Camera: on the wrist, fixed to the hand. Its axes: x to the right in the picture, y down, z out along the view.
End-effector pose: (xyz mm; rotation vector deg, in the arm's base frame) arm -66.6 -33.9 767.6 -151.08 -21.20 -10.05
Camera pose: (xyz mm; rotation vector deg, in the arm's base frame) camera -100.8 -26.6 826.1 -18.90 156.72 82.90
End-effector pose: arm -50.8 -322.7 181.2 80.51 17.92 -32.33
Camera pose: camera -83.9 -272.4 149.4 6.88 -123.85 85.49
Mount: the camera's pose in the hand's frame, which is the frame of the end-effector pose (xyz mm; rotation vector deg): -20.1 -41.4 -50.2 0.71 43.00 -169.72
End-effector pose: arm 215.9 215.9 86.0 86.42 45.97 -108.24
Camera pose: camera 219.8 282.3 100.7 11.54 -78.90 22.08
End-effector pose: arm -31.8 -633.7 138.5 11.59 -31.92 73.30
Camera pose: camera 17.8 -640.6 92.3 14.34 34.72 -89.11
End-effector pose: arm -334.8 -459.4 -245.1 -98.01 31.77 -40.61
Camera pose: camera -384.5 -469.9 -199.7 27.60 83.76 111.72
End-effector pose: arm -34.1 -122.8 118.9 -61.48 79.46 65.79
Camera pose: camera 1.1 -178.1 137.2 -102.59 -41.79 -85.56
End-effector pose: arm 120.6 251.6 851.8 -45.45 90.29 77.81
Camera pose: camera 155.0 192.8 853.6 -110.61 -24.95 -70.54
